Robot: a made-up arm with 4 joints.
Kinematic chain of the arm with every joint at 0, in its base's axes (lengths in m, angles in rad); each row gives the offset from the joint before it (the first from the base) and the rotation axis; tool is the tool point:
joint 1: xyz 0 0 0.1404 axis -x
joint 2: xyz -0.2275 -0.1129 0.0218 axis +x
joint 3: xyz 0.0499 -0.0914 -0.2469 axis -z
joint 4: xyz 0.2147 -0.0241 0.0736 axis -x
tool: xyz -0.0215 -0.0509 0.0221
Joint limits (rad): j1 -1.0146..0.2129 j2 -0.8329..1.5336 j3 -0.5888..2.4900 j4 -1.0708..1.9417
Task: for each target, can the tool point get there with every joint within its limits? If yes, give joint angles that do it. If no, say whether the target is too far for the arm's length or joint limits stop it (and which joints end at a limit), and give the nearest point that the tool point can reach.
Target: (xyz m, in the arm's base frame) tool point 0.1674 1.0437 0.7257
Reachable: no: too far | nearest point -0.0554 0.2499 0.0849 | short by 1.044 m
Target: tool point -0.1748 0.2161 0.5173
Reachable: no: joint limits stop it (at a limit: joint 1, joint 2, joint 3, joint 4) | nearest point 0.0208 0.0715 0.2053 | short by 0.396 m
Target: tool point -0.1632 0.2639 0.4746
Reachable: no: joint limits stop it (at a limit: joint 1, joint 2, joint 3, joint 4) | nearest point 0.0208 0.0715 0.2053 | short by 0.379 m
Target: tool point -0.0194 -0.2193 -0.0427
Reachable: yes | joints 0.0441 0.6178 0.5157 1.2341
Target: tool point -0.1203 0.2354 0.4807
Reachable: no: joint limits stop it (at a limit: joint 1, joint 2, joint 3, joint 4) | nearest point 0.0208 0.0715 0.2053 | short by 0.350 m
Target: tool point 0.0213 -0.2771 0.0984
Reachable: yes | joints 0.0433 -0.3672 -0.1261 0.5169
